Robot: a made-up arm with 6 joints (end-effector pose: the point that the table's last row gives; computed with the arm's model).
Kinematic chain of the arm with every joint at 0, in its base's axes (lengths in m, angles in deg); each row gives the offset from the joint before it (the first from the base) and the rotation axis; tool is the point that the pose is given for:
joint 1: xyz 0 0 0.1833 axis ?
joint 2: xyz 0 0 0 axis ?
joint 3: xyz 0 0 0.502 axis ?
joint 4: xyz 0 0 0 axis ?
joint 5: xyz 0.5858 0 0 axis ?
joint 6: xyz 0 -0.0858 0 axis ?
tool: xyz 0 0 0
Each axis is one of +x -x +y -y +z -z.
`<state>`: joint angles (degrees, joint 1 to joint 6).
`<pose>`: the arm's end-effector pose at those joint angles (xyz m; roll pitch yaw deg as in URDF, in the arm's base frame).
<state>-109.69 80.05 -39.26 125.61 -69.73 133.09</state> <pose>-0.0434 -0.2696 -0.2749 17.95 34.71 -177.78</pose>
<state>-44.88 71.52 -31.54 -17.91 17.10 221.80</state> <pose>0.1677 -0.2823 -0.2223 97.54 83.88 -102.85</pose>
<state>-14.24 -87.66 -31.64 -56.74 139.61 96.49</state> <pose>-0.1227 -0.0174 0.6495 52.28 25.66 -157.29</pose>
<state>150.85 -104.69 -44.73 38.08 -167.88 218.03</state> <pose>0.2409 -0.0570 0.5896 18.58 68.30 -8.65</pose>
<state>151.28 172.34 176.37 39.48 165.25 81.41</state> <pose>-0.5360 0.3692 -0.2186 138.34 -7.36 -38.11</pose>
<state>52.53 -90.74 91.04 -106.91 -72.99 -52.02</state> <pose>-0.6829 -0.8499 0.2407 -34.67 16.68 159.76</pose>
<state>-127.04 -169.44 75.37 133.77 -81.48 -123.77</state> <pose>0.2192 0.1919 -0.8667 -76.08 25.17 -179.14</pose>
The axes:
joint 1: +z
joint 2: +y
joint 3: -y
joint 4: -x
joint 5: -y
joint 6: -x

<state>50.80 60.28 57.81 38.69 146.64 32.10</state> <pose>0.6988 0.7509 0.4605 -167.24 -27.70 -152.04</pose>
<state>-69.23 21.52 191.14 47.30 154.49 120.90</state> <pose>-0.1975 0.3566 0.6938 -66.86 26.74 -48.47</pose>
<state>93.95 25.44 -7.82 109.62 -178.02 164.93</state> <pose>-0.0804 0.7460 0.3829 123.45 -33.90 -83.80</pose>
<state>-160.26 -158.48 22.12 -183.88 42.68 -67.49</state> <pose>0.7535 0.1794 -0.2956 72.71 -41.96 16.20</pose>
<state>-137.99 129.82 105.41 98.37 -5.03 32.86</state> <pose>-0.7006 -0.6478 -0.3030 -133.44 23.58 -143.42</pose>
